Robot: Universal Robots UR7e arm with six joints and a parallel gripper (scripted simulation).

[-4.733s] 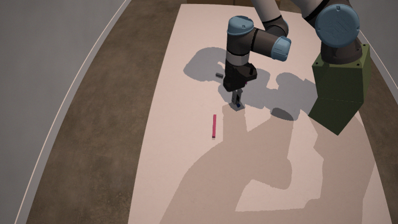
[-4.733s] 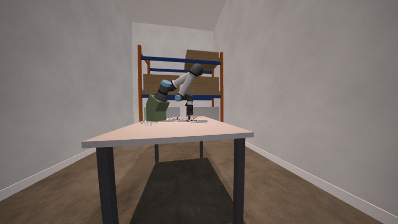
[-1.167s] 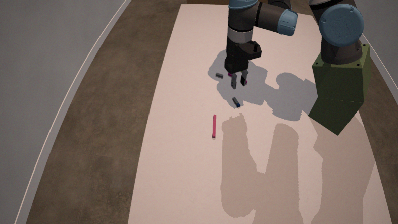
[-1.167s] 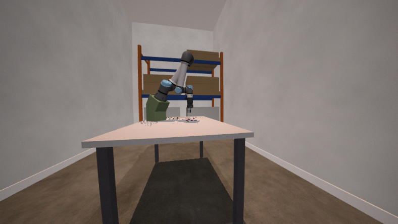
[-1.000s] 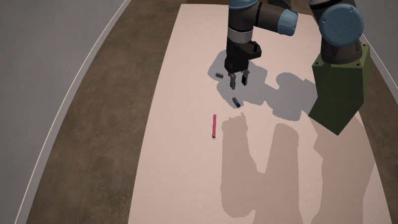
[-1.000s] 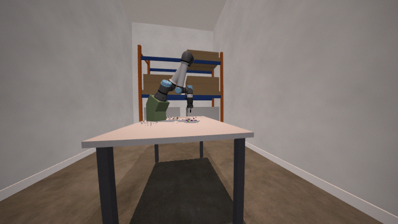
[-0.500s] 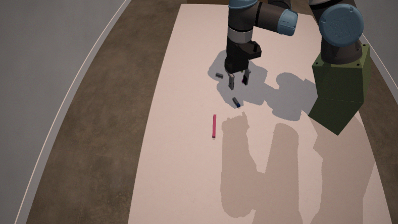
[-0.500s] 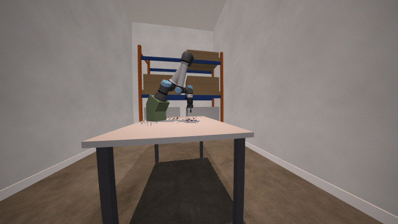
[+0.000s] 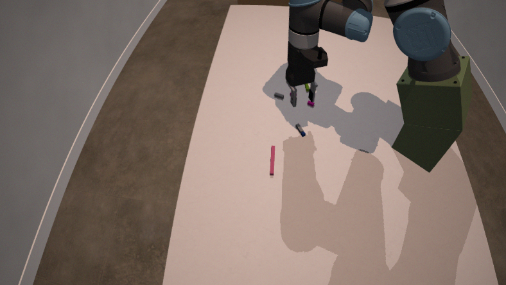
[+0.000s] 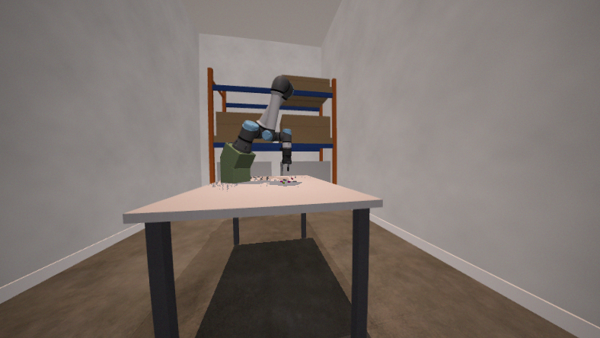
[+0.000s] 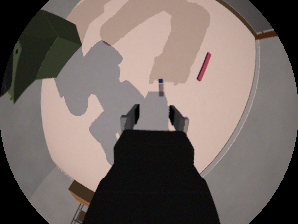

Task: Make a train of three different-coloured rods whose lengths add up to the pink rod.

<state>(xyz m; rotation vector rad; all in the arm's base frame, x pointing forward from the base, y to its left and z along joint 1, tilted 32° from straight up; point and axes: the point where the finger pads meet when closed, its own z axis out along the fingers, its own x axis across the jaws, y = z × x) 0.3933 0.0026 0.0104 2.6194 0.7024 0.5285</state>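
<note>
The lime rod lies 16 cm to the right of my hand, 9 cm below it and 2 cm behind it. Also, from my hand: pink rod: 15 cm to the left, 9 cm below, 7 cm ahead; then blue rod: 9 cm below, 5 cm to the left, 1 cm behind; then magenta rod: 9 cm below, 7 cm to the right, 4 cm behind.
</note>
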